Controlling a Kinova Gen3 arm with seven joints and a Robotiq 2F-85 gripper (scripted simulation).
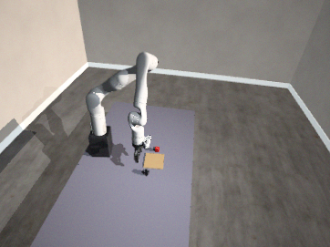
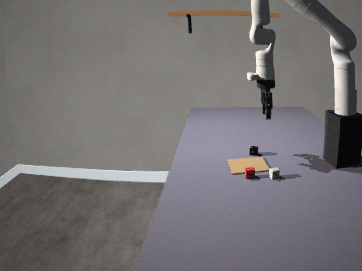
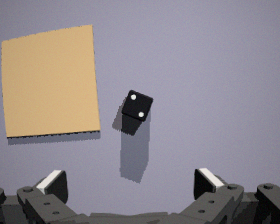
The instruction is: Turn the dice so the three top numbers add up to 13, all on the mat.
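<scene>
My hand is 24 cm to the right of the white die, 14 cm above it and 1 cm past it. Also, from my hand: black die (14 cm below, 5 cm ahead, 1 cm to the right); then tan mat (16 cm below, 12 cm to the left, 8 cm ahead); then red die (22 cm to the left, 14 cm below, 8 cm ahead).
</scene>
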